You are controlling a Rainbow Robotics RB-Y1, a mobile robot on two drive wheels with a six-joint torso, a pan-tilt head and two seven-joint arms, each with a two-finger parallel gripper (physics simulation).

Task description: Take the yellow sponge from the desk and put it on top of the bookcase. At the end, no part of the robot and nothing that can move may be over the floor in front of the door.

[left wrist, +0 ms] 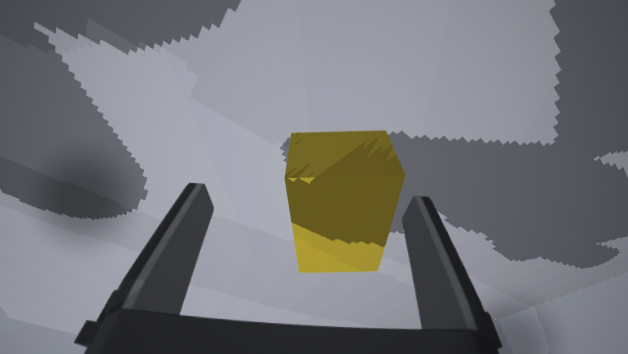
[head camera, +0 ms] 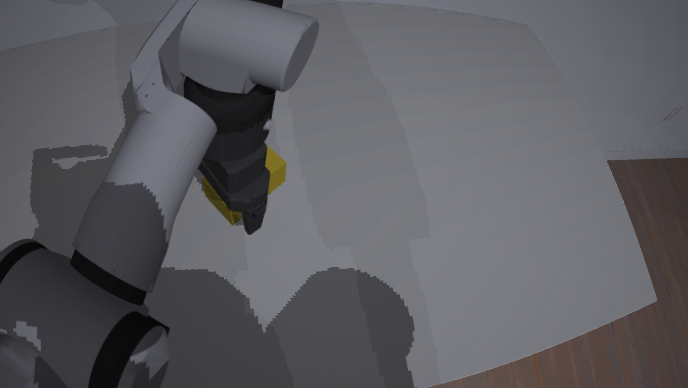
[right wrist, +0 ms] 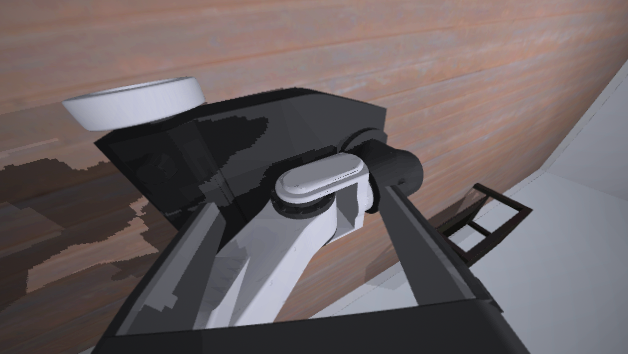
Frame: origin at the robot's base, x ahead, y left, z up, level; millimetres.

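Where they show: left gripper, fingertip midpoint: [left wrist: 308,202] [head camera: 227,196]; right gripper, fingertip midpoint: [right wrist: 301,204].
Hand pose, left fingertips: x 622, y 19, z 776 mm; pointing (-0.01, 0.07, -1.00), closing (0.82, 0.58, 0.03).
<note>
After its pixels a point has its place.
The yellow sponge [head camera: 277,172] {x 663, y -48, z 759 mm} [left wrist: 345,210] {x 650, y 18, z 766 mm} is a block on the pale desk [head camera: 475,200] {x 625, y -336, z 721 mm} [left wrist: 350,65] {x 610, y 72, z 721 mm}. In the head view my left gripper [head camera: 254,220] hangs over it and hides its middle. In the left wrist view my left gripper [left wrist: 308,202] {x 622, y 19, z 776 mm} is open. The sponge shows in the gap between its fingers, nearer the picture-right finger, with a gap on both sides; how deep the fingertips reach beside it is hard to tell. My right gripper [right wrist: 301,204] {x -172, y -228, z 478 mm} is open and empty, away from the desk. The bookcase and the door do not show.
Wooden floor [head camera: 650,225] {x 768, y -1849, z 1 mm} [right wrist: 450,75] {x -1104, y -153, z 1 mm} lies beyond the desk's edge at the right. A pale wall [head camera: 625,75] {x 1164, y -1306, z 590 mm} stands behind the desk. The right wrist view shows my black base [right wrist: 310,120] {x -309, y -168, z 170 mm}, a white wheel [right wrist: 140,107] and a dark open frame [right wrist: 500,239] {x -1937, y 1229, z 451 mm} near a wall.
</note>
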